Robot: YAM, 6 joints.
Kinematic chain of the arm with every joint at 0, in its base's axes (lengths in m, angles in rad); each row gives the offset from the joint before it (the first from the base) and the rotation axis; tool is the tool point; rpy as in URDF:
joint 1: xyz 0 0 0.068 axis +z
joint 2: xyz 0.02 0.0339 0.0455 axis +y
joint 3: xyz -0.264 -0.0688 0 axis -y
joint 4: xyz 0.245 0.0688 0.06 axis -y
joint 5: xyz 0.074 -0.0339 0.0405 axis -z
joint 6: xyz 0.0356 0 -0.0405 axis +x
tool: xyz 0 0 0 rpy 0 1.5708 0
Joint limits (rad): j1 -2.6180..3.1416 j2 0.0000..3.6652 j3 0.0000..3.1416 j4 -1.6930..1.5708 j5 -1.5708..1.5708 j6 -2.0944..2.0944
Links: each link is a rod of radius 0.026 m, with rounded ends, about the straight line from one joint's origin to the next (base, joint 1, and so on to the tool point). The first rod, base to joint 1, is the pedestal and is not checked.
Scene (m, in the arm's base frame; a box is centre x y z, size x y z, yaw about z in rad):
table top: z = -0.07
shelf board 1: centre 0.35 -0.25 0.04 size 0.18 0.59 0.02 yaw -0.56
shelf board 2: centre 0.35 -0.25 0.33 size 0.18 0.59 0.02 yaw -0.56
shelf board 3: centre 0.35 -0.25 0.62 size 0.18 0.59 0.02 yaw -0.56
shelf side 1: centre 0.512 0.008 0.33 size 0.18 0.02 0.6 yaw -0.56
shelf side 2: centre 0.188 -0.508 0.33 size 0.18 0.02 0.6 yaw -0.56
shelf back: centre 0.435 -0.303 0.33 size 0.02 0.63 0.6 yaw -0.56
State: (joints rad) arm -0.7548 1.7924 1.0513 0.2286 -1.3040 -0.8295
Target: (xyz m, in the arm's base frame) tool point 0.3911 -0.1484 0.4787
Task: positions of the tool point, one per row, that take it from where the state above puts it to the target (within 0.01 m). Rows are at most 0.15 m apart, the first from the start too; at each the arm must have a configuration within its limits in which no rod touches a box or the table.
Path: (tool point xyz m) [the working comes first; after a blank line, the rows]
Joints at the target: -0.4392 1.8586 1.9135 0.3921 -1.1173 -0.8295
Straight joint move there: touches shelf board 2.

1: 0.2367 -0.1976 0.2166
2: 0.1835 -0.1602 0.2090
3: 0.2264 -0.1420 0.2951
4: 0.2444 -0.0998 0.3877
5: 0.2282 -0.0463 0.4787
6: 0.2834 -0.0764 0.4924
7: 0.3387 -0.1109 0.4925
8: 0.3911 -0.1484 0.4787

